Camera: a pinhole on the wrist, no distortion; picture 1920 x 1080 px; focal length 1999.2 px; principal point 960.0 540.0 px. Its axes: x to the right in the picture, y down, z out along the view. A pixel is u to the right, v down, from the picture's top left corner.
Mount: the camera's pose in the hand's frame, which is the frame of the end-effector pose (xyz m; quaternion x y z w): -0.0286 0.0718 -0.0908 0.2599 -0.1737 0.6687 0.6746
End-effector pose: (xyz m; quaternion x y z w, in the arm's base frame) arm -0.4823 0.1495 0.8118 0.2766 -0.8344 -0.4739 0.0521
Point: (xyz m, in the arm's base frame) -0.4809 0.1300 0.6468
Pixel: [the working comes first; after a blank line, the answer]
In the camera's frame: -0.0756 -0.0399 0.2662

392.3 240.5
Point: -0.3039 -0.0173 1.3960
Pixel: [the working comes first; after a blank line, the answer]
In the camera's frame: -0.0322 0.0804 -0.5071

behind the camera
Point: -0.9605 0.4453 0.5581
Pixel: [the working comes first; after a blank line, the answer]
In the camera's frame: 0.4049 -0.2494 0.5163

outside the picture
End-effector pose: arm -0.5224 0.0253 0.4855 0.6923 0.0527 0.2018 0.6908
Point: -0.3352 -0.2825 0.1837
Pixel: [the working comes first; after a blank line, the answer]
In the camera's frame: -0.0654 0.0343 0.5814

735.0 657.8
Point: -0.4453 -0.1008 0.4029
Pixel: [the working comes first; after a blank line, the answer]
In the camera's frame: 0.0046 -0.0049 0.2869

992.0 505.8
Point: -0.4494 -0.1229 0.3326
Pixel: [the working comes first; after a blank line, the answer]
In the camera's frame: -0.0413 0.0249 0.3365

714.8 687.9
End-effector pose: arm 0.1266 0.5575 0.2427 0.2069 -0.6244 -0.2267 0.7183
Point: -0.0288 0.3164 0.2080
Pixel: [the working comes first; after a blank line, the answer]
In the camera's frame: -0.0947 -0.0848 0.3836

466.4 98.3
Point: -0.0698 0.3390 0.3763
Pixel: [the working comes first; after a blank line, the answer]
In the camera's frame: 0.0392 -0.1969 0.3815

outside the picture
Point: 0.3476 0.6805 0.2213
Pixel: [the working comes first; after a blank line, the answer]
In the camera's frame: -0.0541 0.0176 -0.1285

behind the camera
